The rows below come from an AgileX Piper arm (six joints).
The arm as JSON. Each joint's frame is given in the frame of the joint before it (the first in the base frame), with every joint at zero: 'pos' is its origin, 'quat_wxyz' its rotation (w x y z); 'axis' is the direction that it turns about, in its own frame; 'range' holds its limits. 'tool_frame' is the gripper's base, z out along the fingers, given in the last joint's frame.
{
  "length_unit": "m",
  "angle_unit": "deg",
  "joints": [
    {
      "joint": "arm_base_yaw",
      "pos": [
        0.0,
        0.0,
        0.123
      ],
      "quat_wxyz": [
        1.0,
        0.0,
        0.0,
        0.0
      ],
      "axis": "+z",
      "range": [
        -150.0,
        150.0
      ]
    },
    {
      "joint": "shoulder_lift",
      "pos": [
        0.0,
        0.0,
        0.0
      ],
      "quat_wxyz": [
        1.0,
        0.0,
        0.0,
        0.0
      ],
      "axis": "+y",
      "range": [
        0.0,
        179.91
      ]
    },
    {
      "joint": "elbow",
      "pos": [
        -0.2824,
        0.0,
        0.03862
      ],
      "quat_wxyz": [
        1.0,
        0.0,
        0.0,
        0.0
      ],
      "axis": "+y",
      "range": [
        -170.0,
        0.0
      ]
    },
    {
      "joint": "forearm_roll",
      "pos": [
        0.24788,
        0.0,
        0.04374
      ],
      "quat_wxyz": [
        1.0,
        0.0,
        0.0,
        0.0
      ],
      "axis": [
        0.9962,
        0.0,
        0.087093
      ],
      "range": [
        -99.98,
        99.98
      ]
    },
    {
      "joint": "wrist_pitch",
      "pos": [
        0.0,
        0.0,
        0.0
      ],
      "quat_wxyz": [
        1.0,
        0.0,
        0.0,
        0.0
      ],
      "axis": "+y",
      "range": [
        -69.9,
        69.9
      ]
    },
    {
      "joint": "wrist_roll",
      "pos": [
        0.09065,
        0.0,
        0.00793
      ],
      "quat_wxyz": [
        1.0,
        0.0,
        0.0,
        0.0
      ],
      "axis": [
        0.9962,
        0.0,
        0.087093
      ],
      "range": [
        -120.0,
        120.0
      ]
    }
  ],
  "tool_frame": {
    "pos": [
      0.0,
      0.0,
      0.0
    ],
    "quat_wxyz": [
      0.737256,
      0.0,
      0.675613,
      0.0
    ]
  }
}
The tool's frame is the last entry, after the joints.
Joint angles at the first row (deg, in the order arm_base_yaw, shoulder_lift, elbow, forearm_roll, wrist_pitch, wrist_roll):
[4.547 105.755 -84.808 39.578 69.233 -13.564]
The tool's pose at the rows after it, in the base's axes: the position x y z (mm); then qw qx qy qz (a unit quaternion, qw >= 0):
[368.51 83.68 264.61 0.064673 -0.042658 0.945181 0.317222]
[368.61 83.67 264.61 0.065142 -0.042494 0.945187 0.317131]
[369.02 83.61 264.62 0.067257 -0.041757 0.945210 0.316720]
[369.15 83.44 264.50 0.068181 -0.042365 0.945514 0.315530]
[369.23 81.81 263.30 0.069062 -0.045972 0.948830 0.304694]
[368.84 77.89 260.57 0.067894 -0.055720 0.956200 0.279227]
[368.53 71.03 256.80 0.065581 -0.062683 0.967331 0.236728]
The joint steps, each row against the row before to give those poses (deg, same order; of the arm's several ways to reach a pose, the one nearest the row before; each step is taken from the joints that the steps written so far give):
[-0.001 -0.001 0.002 0.000 -0.001 -0.001]
[0.001 0.002 -0.003 0.000 -0.057 0.001]
[0.000 0.000 -0.001 0.000 -0.260 0.001]
[0.000 -0.001 0.003 -0.128 -0.103 -0.062]
[0.000 0.001 -0.001 -1.353 -0.188 0.000]
[-0.001 0.000 -0.002 -3.240 -0.050 0.000]
[0.001 -0.046 0.002 -5.392 -0.273 1.056]

